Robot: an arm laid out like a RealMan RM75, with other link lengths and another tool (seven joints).
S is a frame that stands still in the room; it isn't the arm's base.
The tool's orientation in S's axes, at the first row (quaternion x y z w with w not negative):
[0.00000, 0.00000, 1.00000, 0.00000]
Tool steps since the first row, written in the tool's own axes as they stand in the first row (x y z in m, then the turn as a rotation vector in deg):
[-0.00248, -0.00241, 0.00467, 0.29, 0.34, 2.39]
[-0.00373, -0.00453, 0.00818, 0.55, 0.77, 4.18]
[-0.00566, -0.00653, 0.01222, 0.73, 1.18, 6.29]
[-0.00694, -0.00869, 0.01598, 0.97, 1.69, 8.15]
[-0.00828, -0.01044, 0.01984, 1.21, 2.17, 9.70]
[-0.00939, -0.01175, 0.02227, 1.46, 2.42, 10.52]
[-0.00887, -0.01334, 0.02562, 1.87, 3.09, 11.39]
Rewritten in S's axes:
[0.00248, 0.00241, 0.00467, -0.29, -0.34, 2.39]
[0.00373, 0.00453, 0.00818, -0.55, -0.77, 4.18]
[0.00566, 0.00653, 0.01222, -0.73, -1.18, 6.29]
[0.00694, 0.00869, 0.01598, -0.97, -1.69, 8.15]
[0.00828, 0.01044, 0.01984, -1.21, -2.17, 9.70]
[0.00939, 0.01175, 0.02227, -1.46, -2.42, 10.52]
[0.00887, 0.01334, 0.02562, -1.87, -3.09, 11.39]

